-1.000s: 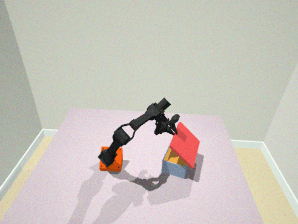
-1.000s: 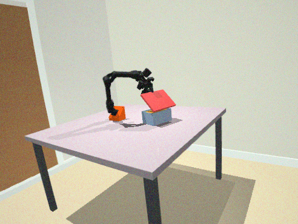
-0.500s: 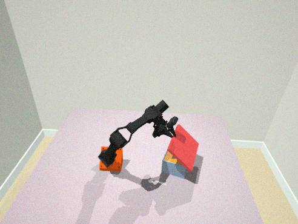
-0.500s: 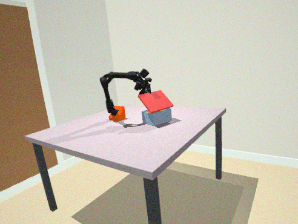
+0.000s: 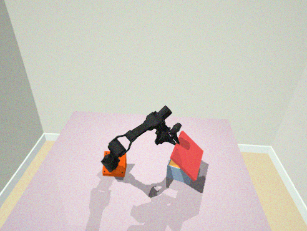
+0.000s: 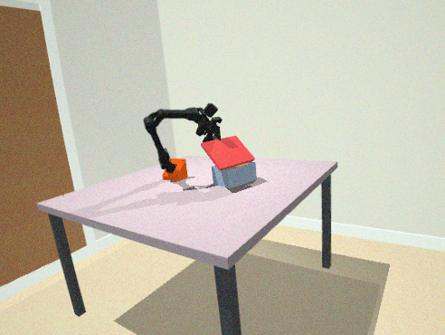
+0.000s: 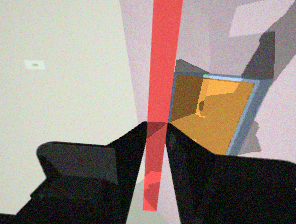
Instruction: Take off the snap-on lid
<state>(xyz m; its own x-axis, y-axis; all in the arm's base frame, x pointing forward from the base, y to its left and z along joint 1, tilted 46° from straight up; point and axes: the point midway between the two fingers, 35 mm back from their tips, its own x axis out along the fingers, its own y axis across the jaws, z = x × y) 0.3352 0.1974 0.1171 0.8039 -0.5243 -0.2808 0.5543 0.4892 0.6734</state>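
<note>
Now: gripper tip 6 cm short of the red lid, 1 cm to the left of it and 5 cm above it. From my gripper tip the other things lie so: storage box: 4 cm ahead, 5 cm to the left, 19 cm below.
</note>
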